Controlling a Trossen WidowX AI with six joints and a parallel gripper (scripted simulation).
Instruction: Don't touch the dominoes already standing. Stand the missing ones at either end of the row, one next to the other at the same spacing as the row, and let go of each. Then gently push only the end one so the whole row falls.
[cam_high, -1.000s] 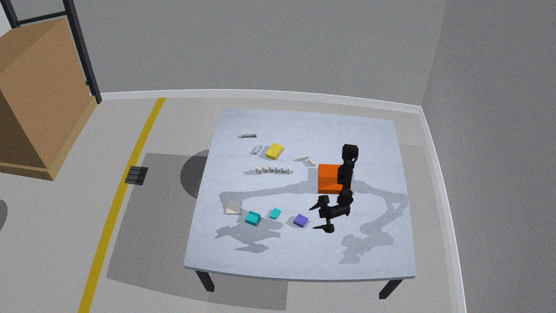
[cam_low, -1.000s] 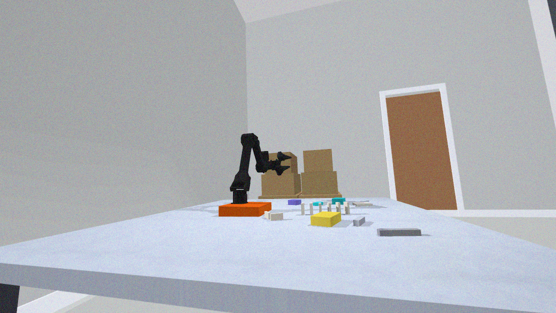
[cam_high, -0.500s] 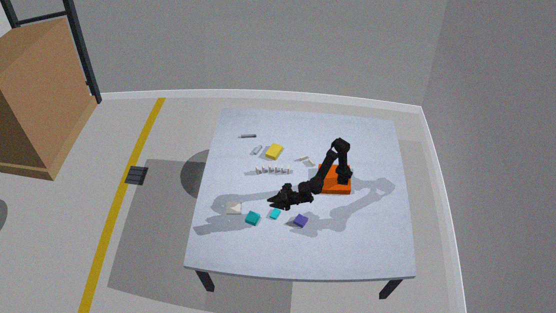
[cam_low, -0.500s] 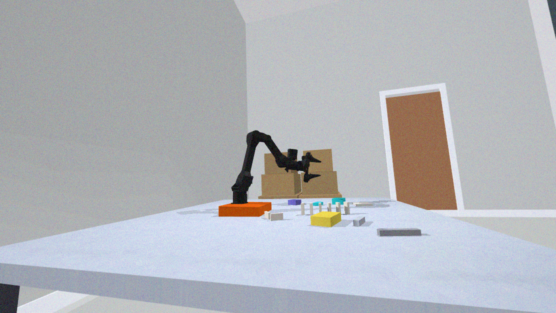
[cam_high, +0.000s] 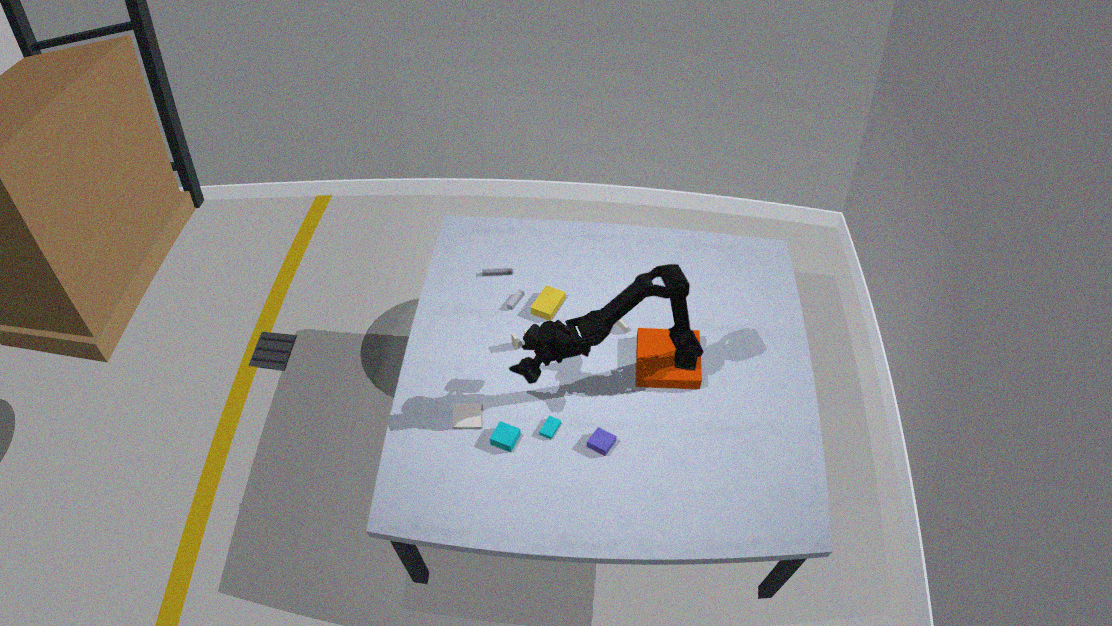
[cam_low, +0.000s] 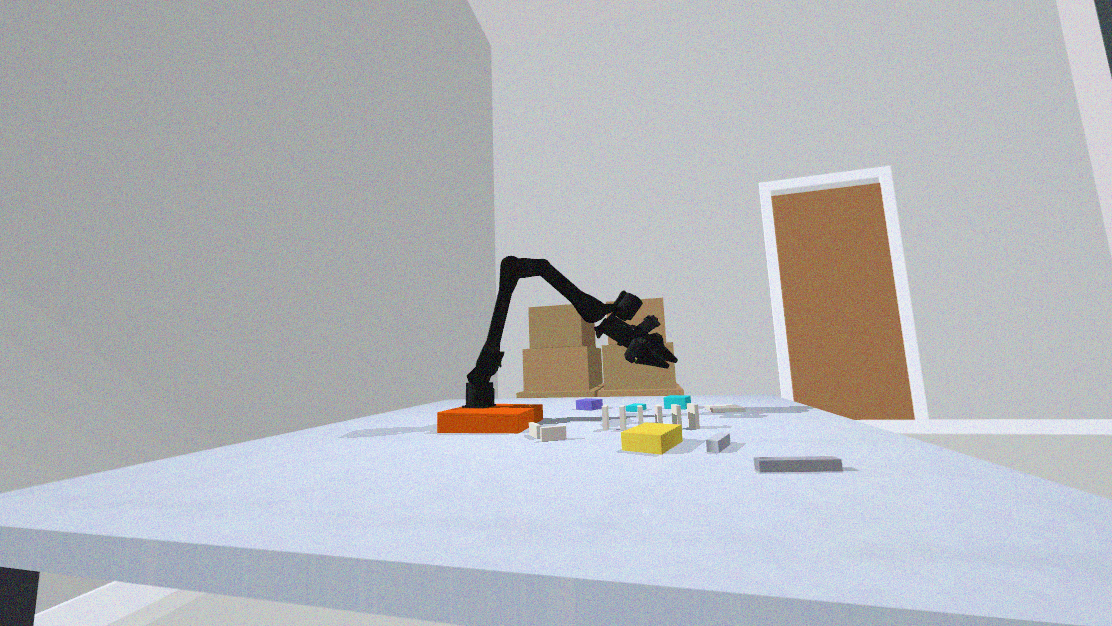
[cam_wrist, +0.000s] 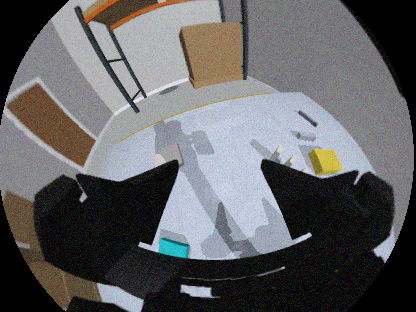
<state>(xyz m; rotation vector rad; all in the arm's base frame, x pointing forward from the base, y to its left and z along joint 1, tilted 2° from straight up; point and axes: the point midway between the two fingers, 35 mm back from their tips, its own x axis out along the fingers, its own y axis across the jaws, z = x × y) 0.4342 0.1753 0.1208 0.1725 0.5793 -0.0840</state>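
Right now the yellow block is 1 cm behind my gripper tip, 33 cm to the right of it and 12 cm below it. Round my gripper tip: purple block (27 cm behind, 14 cm to the left, 12 cm below); beige tile (11 cm ahead, 14 cm to the left, 13 cm below).
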